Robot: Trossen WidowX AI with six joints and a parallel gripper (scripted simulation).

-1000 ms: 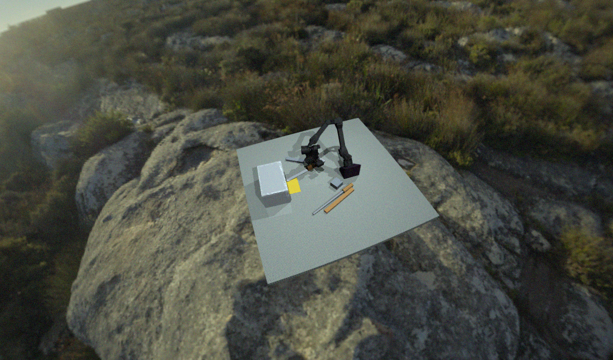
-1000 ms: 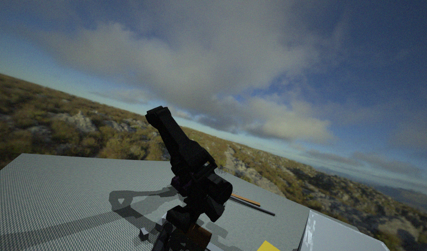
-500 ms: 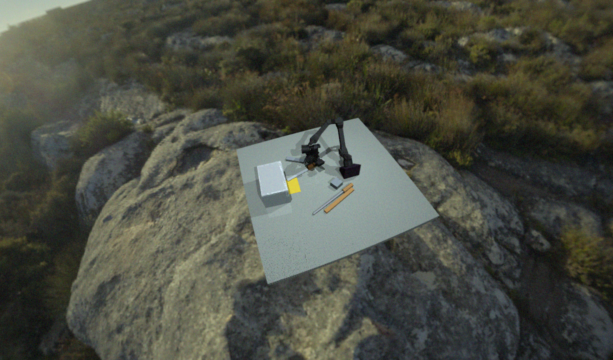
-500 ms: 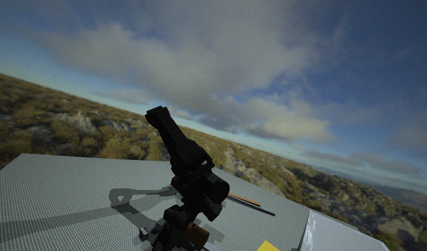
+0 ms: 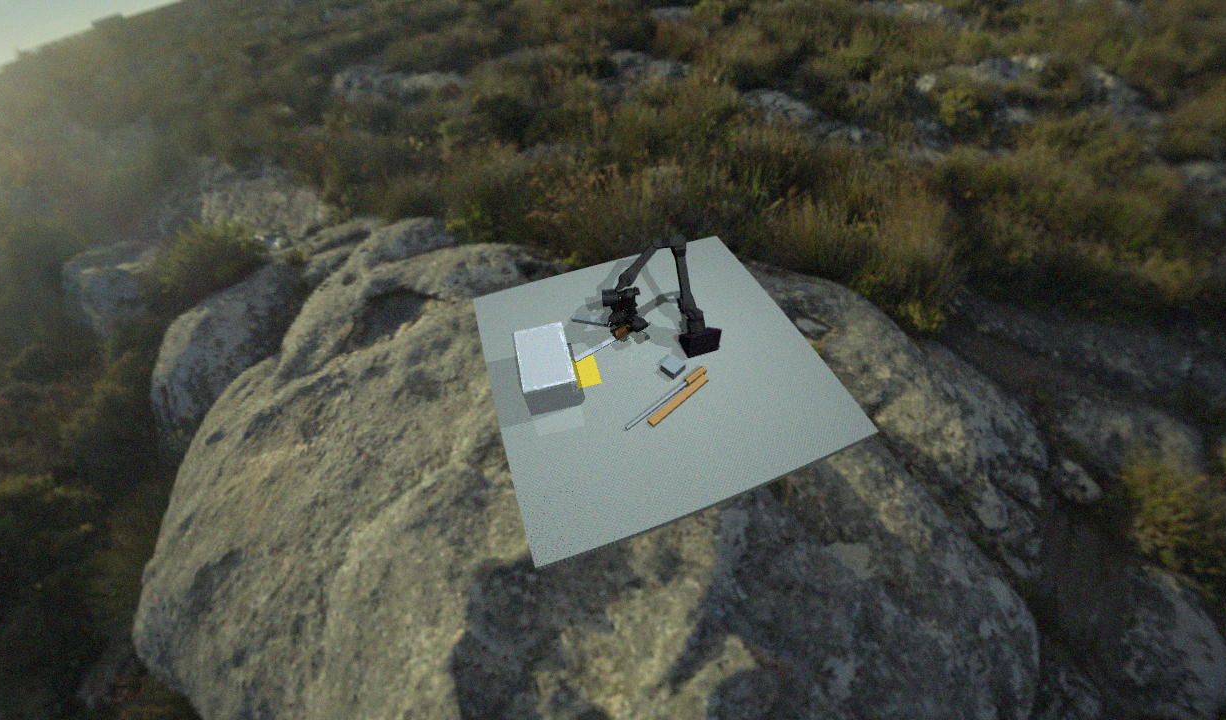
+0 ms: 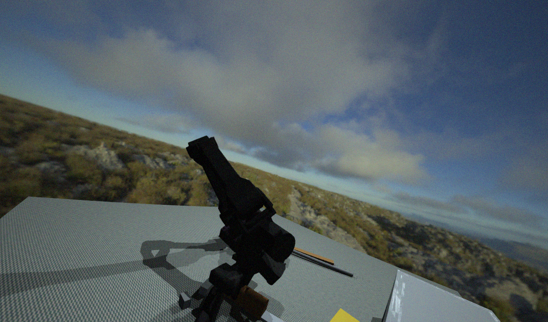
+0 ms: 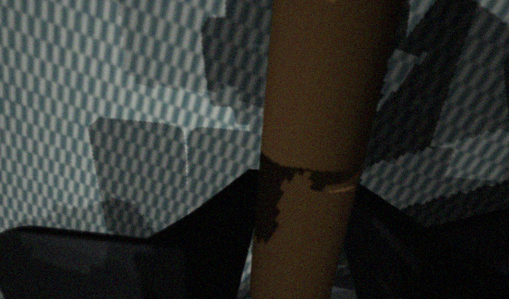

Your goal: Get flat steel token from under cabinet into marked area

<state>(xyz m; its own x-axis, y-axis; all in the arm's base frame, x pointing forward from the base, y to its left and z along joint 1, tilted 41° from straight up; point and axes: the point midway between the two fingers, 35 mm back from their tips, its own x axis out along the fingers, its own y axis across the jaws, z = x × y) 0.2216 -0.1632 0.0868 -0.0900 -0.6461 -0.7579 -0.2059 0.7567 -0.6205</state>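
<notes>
My gripper tip is now 70 mm past the grey bar and 30 mm to the left of it. The rest, counted from my gripper tip: grey block 70 mm behind, 270 mm to the left, 10 mm above; small grey cube 50 mm behind, 110 mm to the right; wooden stick 20 mm behind, 410 mm to the left.
</notes>
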